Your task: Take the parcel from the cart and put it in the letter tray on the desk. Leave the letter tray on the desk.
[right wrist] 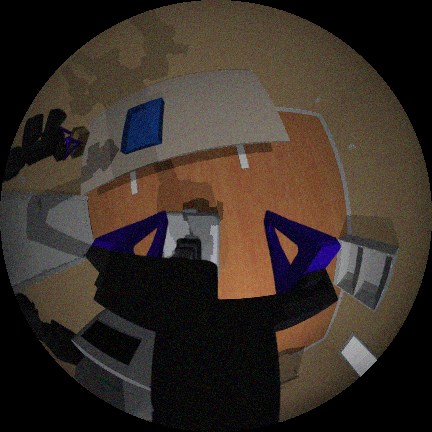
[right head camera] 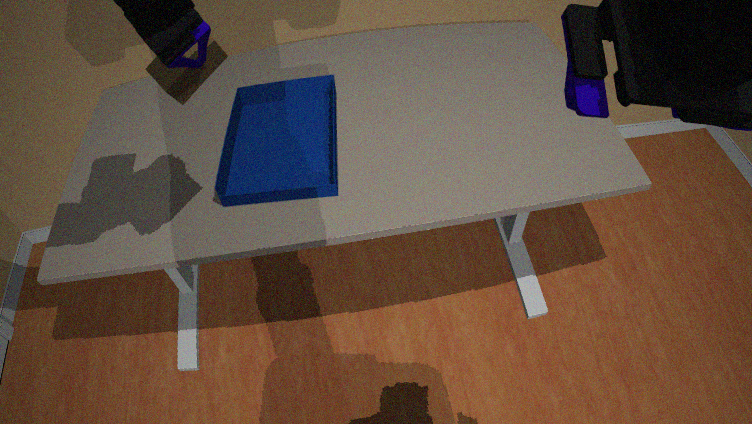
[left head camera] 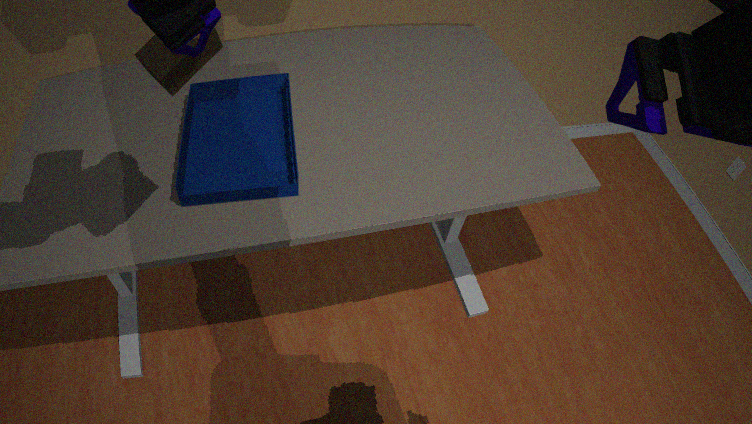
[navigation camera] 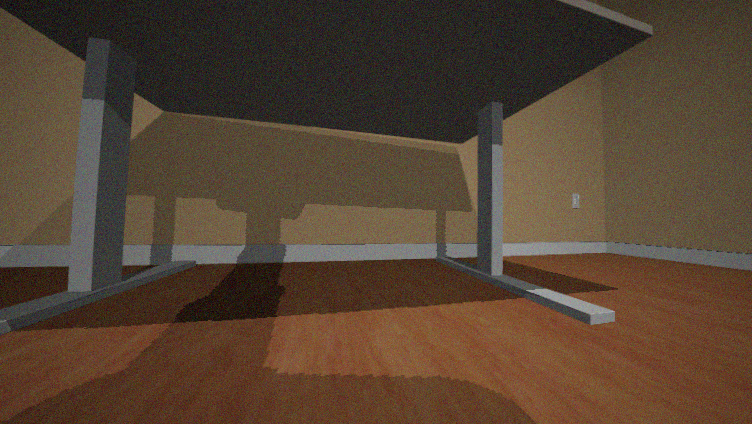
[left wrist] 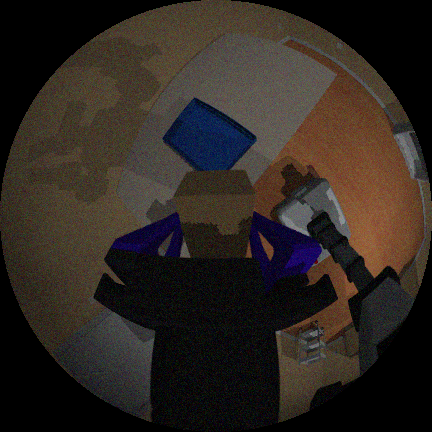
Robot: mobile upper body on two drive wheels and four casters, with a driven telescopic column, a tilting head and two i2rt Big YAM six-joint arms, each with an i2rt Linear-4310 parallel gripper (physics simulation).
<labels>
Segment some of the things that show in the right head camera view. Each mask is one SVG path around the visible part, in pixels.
My left gripper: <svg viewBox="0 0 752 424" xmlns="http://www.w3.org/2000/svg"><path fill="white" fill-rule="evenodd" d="M122 8L124 16L166 67L200 68L206 62L207 44L211 28L194 8L174 26L170 26L152 4L153 0L146 0L134 8ZM198 42L197 60L182 57L185 52Z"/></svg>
My right gripper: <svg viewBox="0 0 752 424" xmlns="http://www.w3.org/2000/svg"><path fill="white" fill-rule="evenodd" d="M561 16L568 59L564 93L566 107L576 111L578 116L609 117L604 82L608 71L602 40L608 40L609 42L613 41L618 70L613 76L617 99L622 106L627 107L630 104L669 107L672 109L672 116L674 118L678 118L686 123L713 125L734 130L752 130L752 57L740 49L733 41L729 42L723 34L720 34L711 16L713 10L709 0L698 0L699 2L649 47L644 43L635 0L603 0L598 7L569 4Z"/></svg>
A brown parcel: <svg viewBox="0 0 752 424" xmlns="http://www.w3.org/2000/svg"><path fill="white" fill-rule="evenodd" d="M198 42L185 52L182 57L197 60ZM210 36L207 44L206 62L200 68L168 68L157 56L145 69L166 93L182 105L186 103L204 81L228 57Z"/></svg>
</labels>
